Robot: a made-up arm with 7 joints.
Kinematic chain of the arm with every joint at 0, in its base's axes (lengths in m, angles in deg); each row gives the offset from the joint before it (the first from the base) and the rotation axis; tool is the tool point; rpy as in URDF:
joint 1: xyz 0 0 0.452 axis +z
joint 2: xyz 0 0 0 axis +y
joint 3: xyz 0 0 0.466 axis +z
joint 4: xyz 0.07 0 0 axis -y
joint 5: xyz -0.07 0 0.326 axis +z
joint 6: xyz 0 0 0 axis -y
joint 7: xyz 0.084 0 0 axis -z
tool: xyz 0 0 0 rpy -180 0 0
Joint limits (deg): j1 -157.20..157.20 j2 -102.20..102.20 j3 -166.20..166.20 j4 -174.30..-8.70 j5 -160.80..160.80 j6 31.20..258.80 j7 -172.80..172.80
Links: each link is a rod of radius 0.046 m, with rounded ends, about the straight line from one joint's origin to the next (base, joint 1, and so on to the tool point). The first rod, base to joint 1, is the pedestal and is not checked.
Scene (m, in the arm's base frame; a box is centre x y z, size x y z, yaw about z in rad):
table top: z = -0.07
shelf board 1: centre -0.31 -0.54 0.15 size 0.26 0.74 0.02 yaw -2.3
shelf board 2: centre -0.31 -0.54 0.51 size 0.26 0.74 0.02 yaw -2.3
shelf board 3: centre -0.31 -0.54 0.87 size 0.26 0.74 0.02 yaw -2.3
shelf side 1: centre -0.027 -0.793 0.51 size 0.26 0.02 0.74 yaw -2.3
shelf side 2: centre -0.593 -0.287 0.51 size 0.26 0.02 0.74 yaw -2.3
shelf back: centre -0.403 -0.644 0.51 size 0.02 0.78 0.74 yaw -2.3
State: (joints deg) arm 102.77 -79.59 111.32 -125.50 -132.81 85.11 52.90
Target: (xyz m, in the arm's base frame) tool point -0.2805 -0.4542 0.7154
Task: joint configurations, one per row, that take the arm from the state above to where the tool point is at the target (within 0.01 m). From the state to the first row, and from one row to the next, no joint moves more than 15 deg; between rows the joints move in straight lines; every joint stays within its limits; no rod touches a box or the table.
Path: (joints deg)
1: 106.79 -78.59 112.77 -137.65 -132.79 87.20 52.90
2: 110.81 -77.58 114.22 -149.79 -132.77 89.28 52.90
3: 117.31 -75.24 100.44 -147.90 -132.29 86.85 52.90
4: 123.80 -72.89 86.66 -146.00 -131.81 84.41 52.90
5: 130.29 -70.55 72.88 -144.11 -131.33 81.98 52.90
6: 136.79 -68.21 59.10 -142.21 -130.86 79.55 52.90
7: 127.43 -65.04 68.80 -128.96 -131.56 79.46 52.90
8: 118.07 -61.87 78.50 -115.71 -132.26 79.37 52.90

